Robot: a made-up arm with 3 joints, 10 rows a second.
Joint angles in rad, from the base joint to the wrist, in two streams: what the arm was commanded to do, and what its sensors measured. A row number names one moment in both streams.
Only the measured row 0 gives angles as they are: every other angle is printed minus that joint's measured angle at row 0.
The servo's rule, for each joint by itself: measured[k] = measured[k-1] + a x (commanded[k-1-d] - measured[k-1]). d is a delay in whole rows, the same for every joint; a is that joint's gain. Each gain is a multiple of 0.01, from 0.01 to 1. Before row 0 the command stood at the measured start. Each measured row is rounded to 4 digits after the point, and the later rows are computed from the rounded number. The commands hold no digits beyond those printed.
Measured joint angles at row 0:
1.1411 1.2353 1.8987
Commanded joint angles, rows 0 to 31:
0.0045 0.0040 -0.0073
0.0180 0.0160 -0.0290
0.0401 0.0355 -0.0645
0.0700 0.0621 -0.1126
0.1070 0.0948 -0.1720
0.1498 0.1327 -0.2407
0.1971 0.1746 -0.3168
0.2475 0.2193 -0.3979
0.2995 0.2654 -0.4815
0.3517 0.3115 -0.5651
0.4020 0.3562 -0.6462
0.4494 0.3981 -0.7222
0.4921 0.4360 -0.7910
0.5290 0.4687 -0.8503
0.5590 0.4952 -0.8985
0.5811 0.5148 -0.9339
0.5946 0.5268 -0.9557
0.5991 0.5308 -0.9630
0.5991 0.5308 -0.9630
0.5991 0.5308 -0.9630
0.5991 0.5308 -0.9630
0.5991 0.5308 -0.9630
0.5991 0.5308 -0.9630
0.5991 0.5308 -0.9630
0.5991 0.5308 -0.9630
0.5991 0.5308 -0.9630
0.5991 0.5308 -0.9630
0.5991 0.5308 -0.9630
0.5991 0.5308 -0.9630
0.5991 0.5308 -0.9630
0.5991 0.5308 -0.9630
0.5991 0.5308 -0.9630
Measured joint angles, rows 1 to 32:
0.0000 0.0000 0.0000
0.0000 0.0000 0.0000
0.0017 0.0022 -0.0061
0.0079 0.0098 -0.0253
0.0201 0.0239 -0.0582
0.0391 0.0449 -0.1039
0.0649 0.0723 -0.1611
0.0972 0.1055 -0.2280
0.1352 0.1435 -0.3026
0.1779 0.1852 -0.3827
0.2241 0.2293 -0.4657
0.2726 0.2745 -0.5492
0.3218 0.3194 -0.6307
0.3703 0.3627 -0.7076
0.4166 0.4030 -0.7777
0.4593 0.4391 -0.8387
0.4972 0.4700 -0.8889
0.5291 0.4946 -0.9267
0.5540 0.5123 -0.9511
0.5711 0.5225 -0.9611
0.5817 0.5271 -0.9627
0.5883 0.5291 -0.9630
0.5924 0.5300 -0.9630
0.5949 0.5304 -0.9630
0.5965 0.5306 -0.9630
0.5975 0.5307 -0.9630
0.5981 0.5308 -0.9630
0.5985 0.5308 -0.9630
0.5987 0.5308 -0.9630
0.5989 0.5308 -0.9630
0.5990 0.5308 -0.9630
0.5990 0.5308 -0.9630
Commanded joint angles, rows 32 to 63:
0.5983 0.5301 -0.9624
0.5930 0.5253 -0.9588
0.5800 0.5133 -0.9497
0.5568 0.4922 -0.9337
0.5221 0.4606 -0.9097
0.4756 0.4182 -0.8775
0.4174 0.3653 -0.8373
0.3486 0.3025 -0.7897
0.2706 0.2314 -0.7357
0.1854 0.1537 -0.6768
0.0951 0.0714 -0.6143
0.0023 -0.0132 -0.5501
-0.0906 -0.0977 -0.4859
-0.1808 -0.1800 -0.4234
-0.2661 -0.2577 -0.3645
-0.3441 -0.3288 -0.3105
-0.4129 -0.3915 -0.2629
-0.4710 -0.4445 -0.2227
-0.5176 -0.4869 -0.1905
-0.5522 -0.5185 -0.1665
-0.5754 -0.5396 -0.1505
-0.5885 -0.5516 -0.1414
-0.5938 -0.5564 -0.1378
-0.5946 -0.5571 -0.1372
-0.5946 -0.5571 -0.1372
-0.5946 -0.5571 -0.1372
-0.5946 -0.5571 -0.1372
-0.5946 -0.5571 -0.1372
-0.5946 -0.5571 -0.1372
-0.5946 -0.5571 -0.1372
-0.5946 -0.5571 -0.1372
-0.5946 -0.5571 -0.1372
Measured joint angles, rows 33 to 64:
0.5990 0.5308 -0.9630
0.5990 0.5308 -0.9630
0.5987 0.5304 -0.9625
0.5965 0.5276 -0.9594
0.5902 0.5197 -0.9513
0.5775 0.5046 -0.9365
0.5564 0.4804 -0.9140
0.5257 0.4462 -0.8833
0.4845 0.4017 -0.8447
0.4329 0.3471 -0.7985
0.3712 0.2835 -0.7457
0.3006 0.2121 -0.6878
0.2225 0.1347 -0.6261
0.1388 0.0534 -0.5623
0.0516 -0.0297 -0.4981
-0.0367 -0.1124 -0.4354
-0.1239 -0.1923 -0.3758
-0.2076 -0.2674 -0.3209
-0.2856 -0.3357 -0.2722
-0.3561 -0.3955 -0.2306
-0.4175 -0.4458 -0.1969
-0.4687 -0.4858 -0.1714
-0.5092 -0.5154 -0.1538
-0.5393 -0.5353 -0.1434
-0.5600 -0.5469 -0.1387
-0.5731 -0.5525 -0.1374
-0.5813 -0.5550 -0.1372
-0.5864 -0.5562 -0.1372
-0.5895 -0.5567 -0.1372
-0.5914 -0.5569 -0.1372
-0.5926 -0.5570 -0.1372
-0.5934 -0.5571 -0.1372

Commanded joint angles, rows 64 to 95:
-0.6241 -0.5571 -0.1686
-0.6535 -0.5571 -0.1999
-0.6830 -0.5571 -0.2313
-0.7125 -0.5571 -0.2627
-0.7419 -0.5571 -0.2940
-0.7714 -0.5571 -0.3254
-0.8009 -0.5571 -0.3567
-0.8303 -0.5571 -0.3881
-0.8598 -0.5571 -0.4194
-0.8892 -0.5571 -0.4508
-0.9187 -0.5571 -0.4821
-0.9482 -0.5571 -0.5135
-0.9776 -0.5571 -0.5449
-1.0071 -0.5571 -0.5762
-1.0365 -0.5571 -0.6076
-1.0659 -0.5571 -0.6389
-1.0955 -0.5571 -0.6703
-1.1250 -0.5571 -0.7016
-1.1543 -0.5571 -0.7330
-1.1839 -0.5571 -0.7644
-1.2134 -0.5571 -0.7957
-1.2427 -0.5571 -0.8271
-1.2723 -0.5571 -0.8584
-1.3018 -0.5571 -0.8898
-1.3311 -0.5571 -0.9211
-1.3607 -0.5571 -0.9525
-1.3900 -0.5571 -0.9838
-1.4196 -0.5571 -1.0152
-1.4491 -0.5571 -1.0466
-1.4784 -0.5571 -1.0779
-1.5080 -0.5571 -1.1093
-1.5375 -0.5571 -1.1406
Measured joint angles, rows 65 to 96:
-0.5939 -0.5571 -0.1372
-0.5942 -0.5571 -0.1372
-0.6056 -0.5571 -0.1636
-0.6238 -0.5571 -0.1941
-0.6463 -0.5571 -0.2253
-0.6715 -0.5571 -0.2567
-0.6983 -0.5571 -0.2880
-0.7261 -0.5571 -0.3194
-0.7545 -0.5571 -0.3507
-0.7833 -0.5571 -0.3821
-0.8124 -0.5571 -0.4134
-0.8416 -0.5571 -0.4448
-0.8709 -0.5571 -0.4761
-0.9003 -0.5571 -0.5075
-0.9297 -0.5571 -0.5389
-0.9591 -0.5571 -0.5702
-0.9885 -0.5571 -0.6016
-1.0179 -0.5571 -0.6329
-1.0474 -0.5571 -0.6643
-1.0769 -0.5571 -0.6956
-1.1063 -0.5571 -0.7270
-1.1358 -0.5571 -0.7584
-1.1653 -0.5571 -0.7897
-1.1947 -0.5571 -0.8211
-1.2242 -0.5571 -0.8524
-1.2537 -0.5571 -0.8838
-1.2831 -0.5571 -0.9151
-1.3126 -0.5571 -0.9465
-1.3420 -0.5571 -0.9778
-1.3715 -0.5571 -1.0092
-1.4010 -0.5571 -1.0406
-1.4304 -0.5571 -1.0719

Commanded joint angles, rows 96 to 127:
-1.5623 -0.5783 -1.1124
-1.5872 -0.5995 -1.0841
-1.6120 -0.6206 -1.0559
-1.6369 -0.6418 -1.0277
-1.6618 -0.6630 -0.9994
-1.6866 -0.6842 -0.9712
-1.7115 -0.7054 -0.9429
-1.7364 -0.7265 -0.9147
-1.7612 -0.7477 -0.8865
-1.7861 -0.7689 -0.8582
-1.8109 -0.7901 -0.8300
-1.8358 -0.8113 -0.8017
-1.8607 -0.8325 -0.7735
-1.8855 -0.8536 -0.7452
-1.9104 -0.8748 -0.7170
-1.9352 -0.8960 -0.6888
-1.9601 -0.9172 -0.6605
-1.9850 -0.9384 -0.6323
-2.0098 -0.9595 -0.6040
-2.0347 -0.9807 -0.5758
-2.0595 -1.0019 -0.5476
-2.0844 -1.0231 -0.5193
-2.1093 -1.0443 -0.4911
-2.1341 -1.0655 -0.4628
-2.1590 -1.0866 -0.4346
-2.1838 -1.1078 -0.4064
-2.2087 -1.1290 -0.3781
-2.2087 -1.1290 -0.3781
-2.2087 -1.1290 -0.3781
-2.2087 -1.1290 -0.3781
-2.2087 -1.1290 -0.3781
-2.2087 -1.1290 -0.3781
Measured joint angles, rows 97 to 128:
-1.4599 -0.5571 -1.1033
-1.4894 -0.5571 -1.1346
-1.5171 -0.5688 -1.1160
-1.5437 -0.5857 -1.0892
-1.5697 -0.6049 -1.0612
-1.5952 -0.6252 -1.0331
-1.6205 -0.6460 -1.0048
-1.6456 -0.6670 -0.9766
-1.6706 -0.6881 -0.9483
-1.6956 -0.7092 -0.9201
-1.7205 -0.7304 -0.8919
-1.7454 -0.7516 -0.8636
-1.7703 -0.7728 -0.8354
-1.7952 -0.7940 -0.8071
-1.8201 -0.8152 -0.7789
-1.8450 -0.8363 -0.7506
-1.8699 -0.8575 -0.7224
-1.8947 -0.8787 -0.6942
-1.9196 -0.8999 -0.6659
-1.9445 -0.9211 -0.6377
-1.9693 -0.9422 -0.6094
-1.9942 -0.9634 -0.5812
-2.0190 -0.9846 -0.5530
-2.0439 -1.0058 -0.5247
-2.0688 -1.0270 -0.4965
-2.0936 -1.0482 -0.4682
-2.1185 -1.0693 -0.4400
-2.1433 -1.0905 -0.4118
-2.1682 -1.1117 -0.3835
-2.1836 -1.1212 -0.3790
-2.1931 -1.1255 -0.3782
-2.1990 -1.1274 -0.3781

